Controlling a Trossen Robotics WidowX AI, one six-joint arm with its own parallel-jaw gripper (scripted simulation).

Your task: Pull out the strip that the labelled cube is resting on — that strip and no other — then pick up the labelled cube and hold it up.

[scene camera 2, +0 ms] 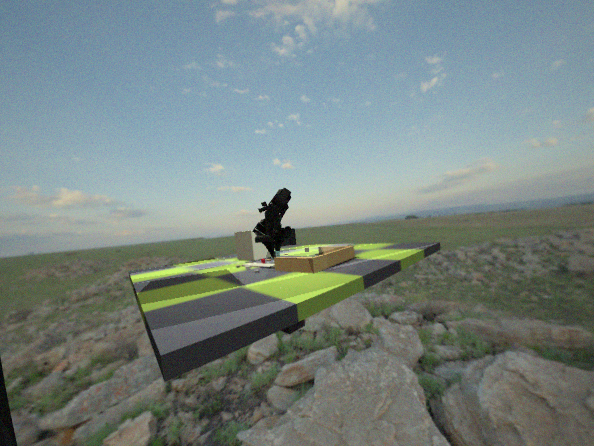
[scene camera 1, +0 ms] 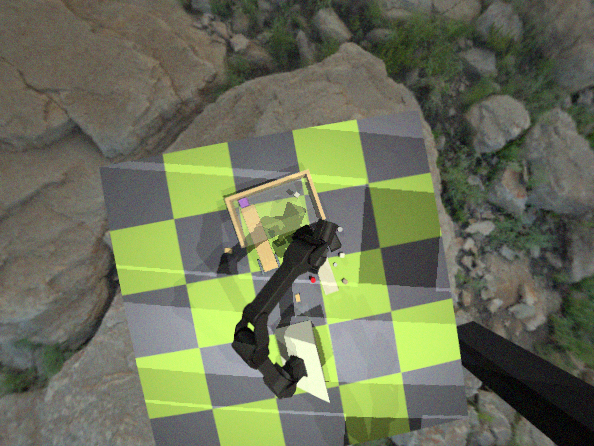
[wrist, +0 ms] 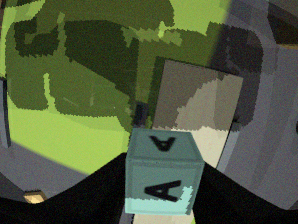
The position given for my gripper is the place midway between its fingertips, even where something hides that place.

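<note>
Here is my gripper (wrist: 159,162), and in it I carry a labelled cube (wrist: 163,169).
</note>
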